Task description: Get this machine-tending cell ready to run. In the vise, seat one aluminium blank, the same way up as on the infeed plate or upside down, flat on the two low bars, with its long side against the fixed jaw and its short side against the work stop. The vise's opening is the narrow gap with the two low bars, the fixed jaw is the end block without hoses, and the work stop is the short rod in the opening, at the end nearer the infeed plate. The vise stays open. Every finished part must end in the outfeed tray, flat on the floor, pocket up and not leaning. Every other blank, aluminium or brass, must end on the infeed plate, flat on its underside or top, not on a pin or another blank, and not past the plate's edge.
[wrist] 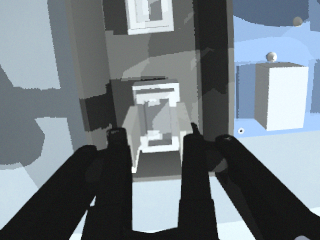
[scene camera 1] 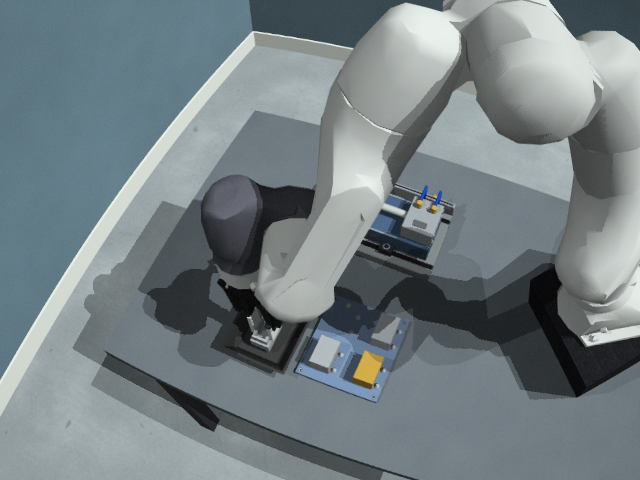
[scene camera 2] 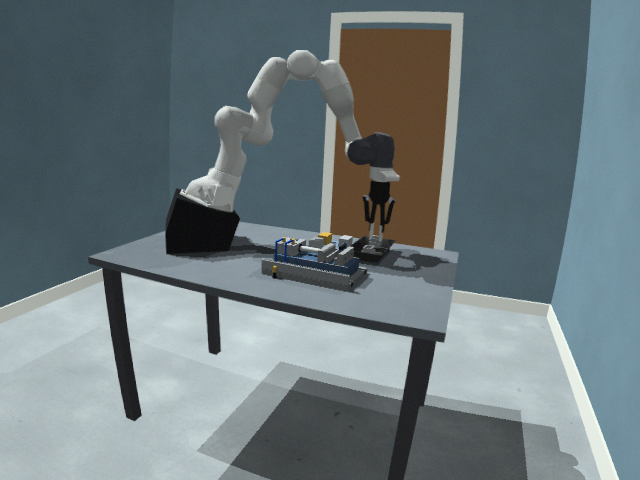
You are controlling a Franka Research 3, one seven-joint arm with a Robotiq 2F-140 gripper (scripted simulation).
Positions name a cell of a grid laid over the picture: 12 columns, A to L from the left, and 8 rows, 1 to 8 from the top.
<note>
In view: the gripper (scene camera 1: E6), a brass blank (scene camera 1: G7), a blue infeed plate (scene camera 1: G6) and a vise hose block (scene camera 1: H4).
The gripper shows as well in the wrist view (wrist: F4) and in scene camera 2 (scene camera 2: H4). The wrist view does not show the brass blank: it is out of frame.
</note>
